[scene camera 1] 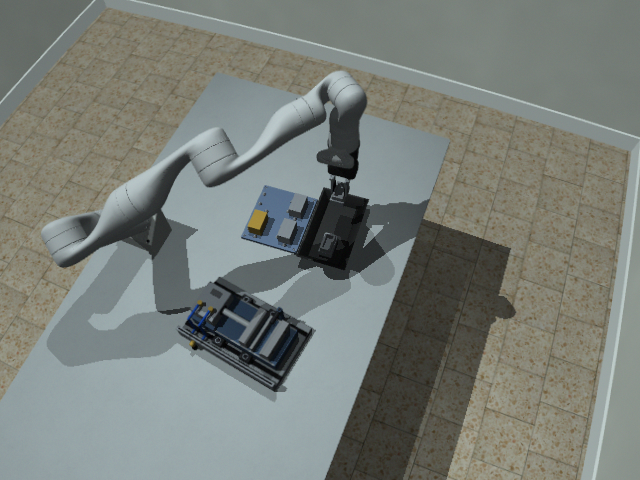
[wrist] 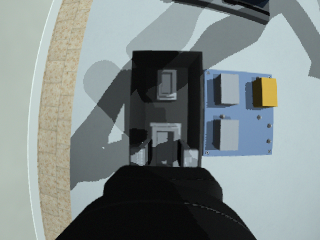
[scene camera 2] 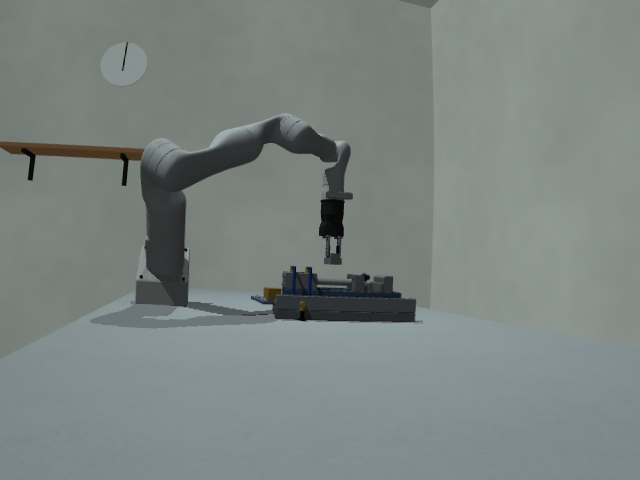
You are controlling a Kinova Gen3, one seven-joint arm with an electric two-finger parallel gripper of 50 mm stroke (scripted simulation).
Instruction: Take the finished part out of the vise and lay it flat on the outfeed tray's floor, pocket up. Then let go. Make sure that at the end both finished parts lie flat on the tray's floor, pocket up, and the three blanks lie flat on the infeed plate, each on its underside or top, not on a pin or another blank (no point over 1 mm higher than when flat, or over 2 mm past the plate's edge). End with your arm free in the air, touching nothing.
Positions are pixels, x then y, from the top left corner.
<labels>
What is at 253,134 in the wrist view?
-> A blue plate.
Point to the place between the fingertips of the gripper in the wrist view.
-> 164,148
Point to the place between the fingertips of the gripper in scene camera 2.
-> At 332,256
</labels>
